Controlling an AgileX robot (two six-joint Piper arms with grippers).
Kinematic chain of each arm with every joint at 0, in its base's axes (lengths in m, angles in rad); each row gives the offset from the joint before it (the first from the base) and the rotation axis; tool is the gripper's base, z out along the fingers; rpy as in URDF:
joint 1: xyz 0 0 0.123 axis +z
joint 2: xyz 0 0 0 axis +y
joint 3: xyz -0.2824 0 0.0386 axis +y
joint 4: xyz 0.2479 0 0.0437 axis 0.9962 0 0.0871
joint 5: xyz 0 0 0 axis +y
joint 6: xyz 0.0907 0 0.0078 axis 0.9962 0 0.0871
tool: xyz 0 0 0 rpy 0 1.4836 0
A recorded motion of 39 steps. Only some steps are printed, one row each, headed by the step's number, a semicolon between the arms.
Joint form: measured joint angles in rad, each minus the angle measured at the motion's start. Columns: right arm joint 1, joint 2, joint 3, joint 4, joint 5, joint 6; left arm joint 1, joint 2, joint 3, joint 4, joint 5, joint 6.
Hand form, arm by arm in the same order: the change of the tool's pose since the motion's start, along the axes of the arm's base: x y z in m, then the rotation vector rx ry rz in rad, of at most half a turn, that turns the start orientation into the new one. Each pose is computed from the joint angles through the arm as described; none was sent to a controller.
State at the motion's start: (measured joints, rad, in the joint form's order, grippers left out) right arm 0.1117 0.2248 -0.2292 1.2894 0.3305 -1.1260; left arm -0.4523 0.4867 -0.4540 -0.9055 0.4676 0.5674
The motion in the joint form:
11: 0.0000 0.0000 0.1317 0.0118 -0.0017 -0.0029; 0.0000 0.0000 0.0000 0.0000 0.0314 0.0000
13: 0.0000 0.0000 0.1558 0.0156 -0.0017 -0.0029; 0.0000 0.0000 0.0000 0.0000 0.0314 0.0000
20: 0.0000 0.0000 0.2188 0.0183 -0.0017 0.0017; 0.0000 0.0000 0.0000 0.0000 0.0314 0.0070
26: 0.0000 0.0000 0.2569 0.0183 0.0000 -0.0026; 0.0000 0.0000 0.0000 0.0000 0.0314 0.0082
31: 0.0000 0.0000 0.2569 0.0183 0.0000 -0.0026; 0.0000 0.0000 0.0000 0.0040 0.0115 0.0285
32: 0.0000 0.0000 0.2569 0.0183 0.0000 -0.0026; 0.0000 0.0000 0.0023 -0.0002 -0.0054 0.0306
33: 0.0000 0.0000 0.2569 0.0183 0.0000 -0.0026; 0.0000 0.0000 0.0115 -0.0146 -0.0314 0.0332
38: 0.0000 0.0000 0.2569 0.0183 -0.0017 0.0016; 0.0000 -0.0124 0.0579 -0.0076 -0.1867 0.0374
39: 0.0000 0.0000 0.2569 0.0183 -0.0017 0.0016; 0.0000 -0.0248 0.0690 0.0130 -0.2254 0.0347
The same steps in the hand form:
11: 0.0030 0.0003 -0.0439 -0.0055 0.1305 -0.0011; -0.0020 -0.0012 -0.0016 0.0097 0.0168 -0.0247
13: 0.0029 0.0003 -0.0519 -0.0044 0.1549 -0.0012; -0.0020 -0.0012 -0.0016 0.0097 0.0168 -0.0247
20: 0.0018 0.0002 -0.0730 -0.0046 0.2197 -0.0021; -0.0020 -0.0012 -0.0016 0.0142 0.0118 -0.0263
26: 0.0004 0.0002 -0.0858 -0.0128 0.2563 -0.0004; -0.0020 -0.0012 -0.0016 0.0150 0.0109 -0.0266
31: 0.0004 0.0002 -0.0858 -0.0128 0.2563 -0.0004; -0.0007 -0.0004 -0.0007 0.0259 -0.0160 -0.0154
32: 0.0004 0.0002 -0.0858 -0.0128 0.2563 -0.0004; 0.0004 0.0002 -0.0005 0.0194 -0.0226 -0.0028
33: 0.0004 0.0002 -0.0858 -0.0128 0.2563 -0.0004; 0.0019 0.0009 -0.0017 0.0046 -0.0236 0.0167
38: 0.0005 0.0001 -0.0858 -0.0090 0.2575 -0.0025; 0.0093 0.0091 -0.0080 -0.0144 -0.0820 0.1396
39: 0.0005 0.0001 -0.0858 -0.0090 0.2575 -0.0025; 0.0096 0.0123 -0.0088 -0.0102 -0.1125 0.1702

